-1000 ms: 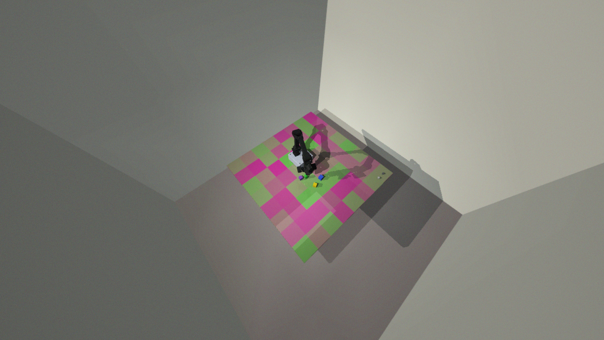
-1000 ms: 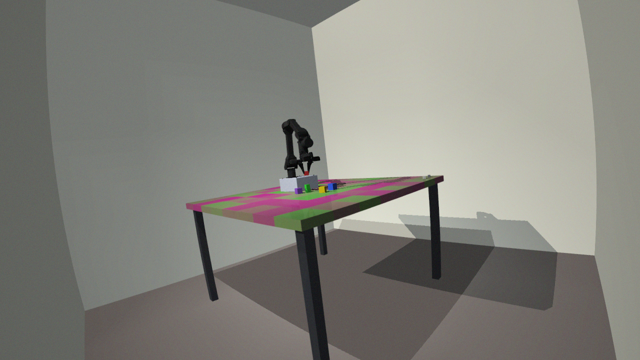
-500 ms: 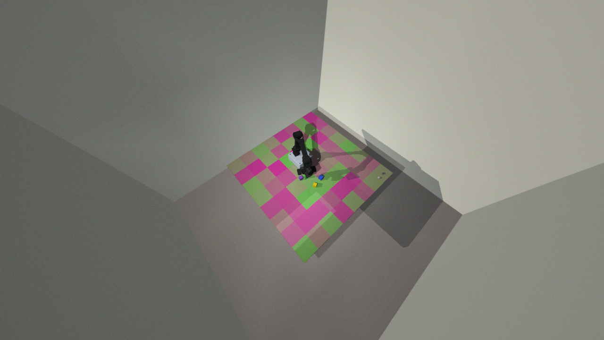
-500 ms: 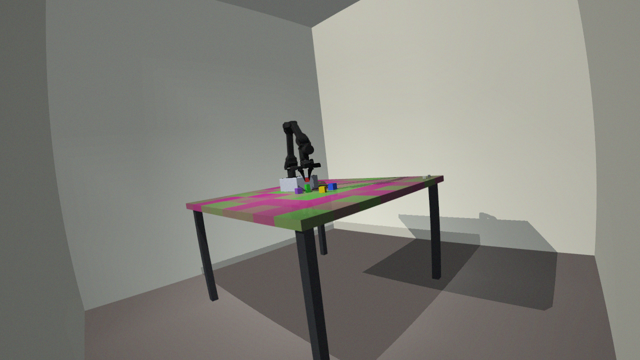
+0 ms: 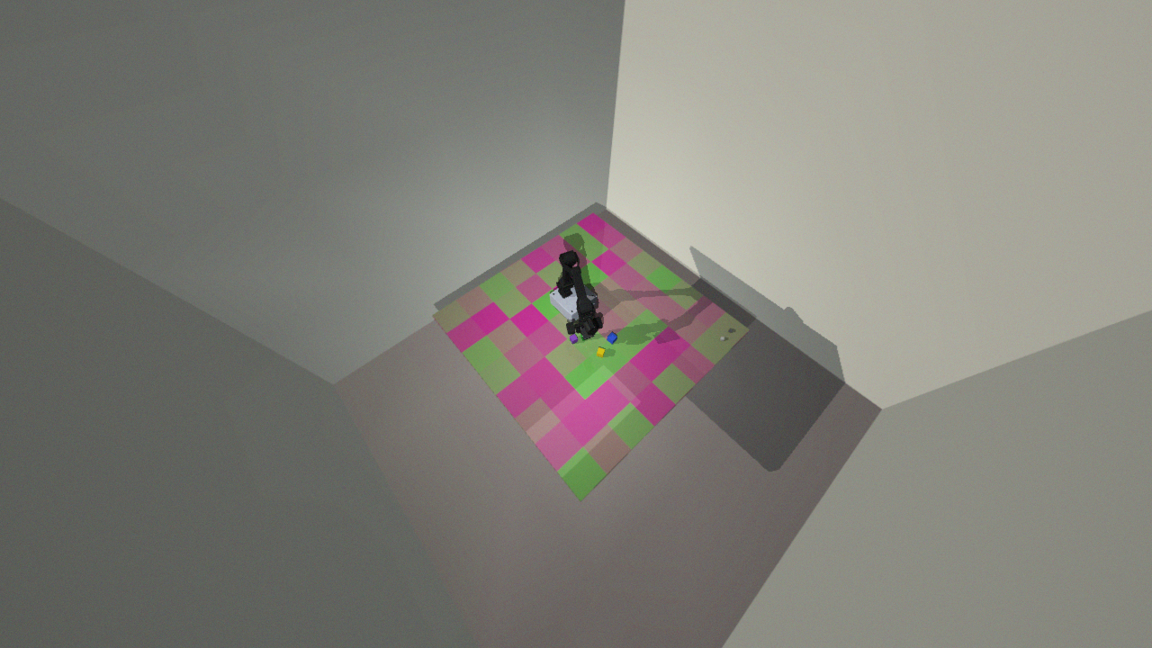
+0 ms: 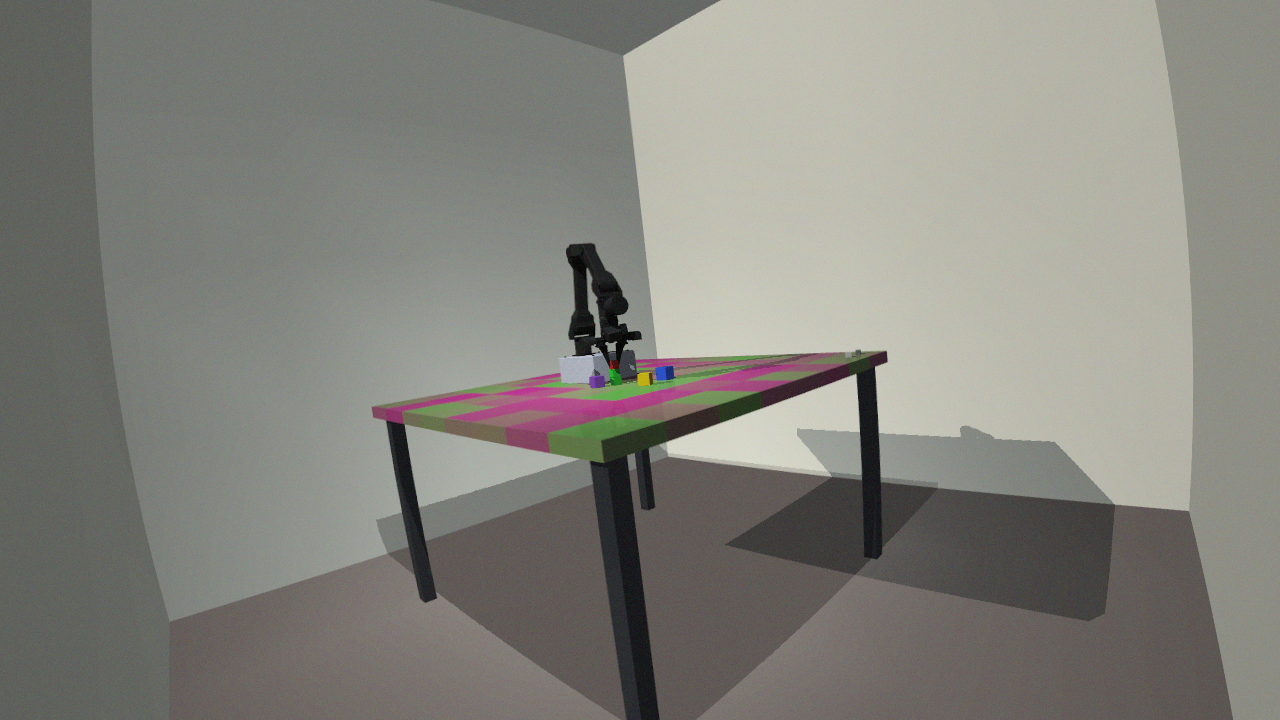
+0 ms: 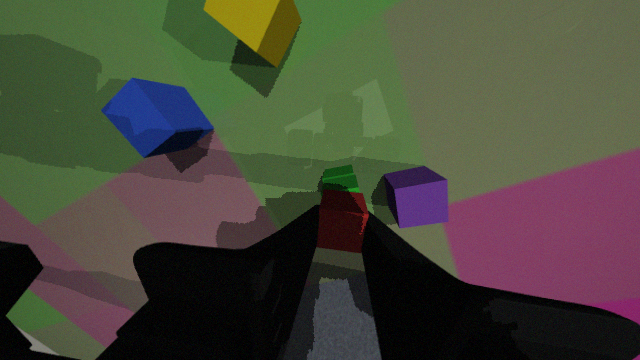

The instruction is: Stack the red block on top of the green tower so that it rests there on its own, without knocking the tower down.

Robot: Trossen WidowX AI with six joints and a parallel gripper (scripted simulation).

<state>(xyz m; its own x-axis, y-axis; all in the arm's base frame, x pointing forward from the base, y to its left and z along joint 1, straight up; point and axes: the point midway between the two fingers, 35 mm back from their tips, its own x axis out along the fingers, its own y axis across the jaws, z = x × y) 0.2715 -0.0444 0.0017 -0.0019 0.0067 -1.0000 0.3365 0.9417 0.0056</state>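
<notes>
The red block lies right at my gripper tip. Also, from my gripper tip: purple block (6 cm to the right, 4 cm below, 2 cm behind); yellow block (13 cm ahead, 4 cm below, 2 cm to the left); blue block (13 cm to the left, 9 cm ahead, 4 cm below).
</notes>
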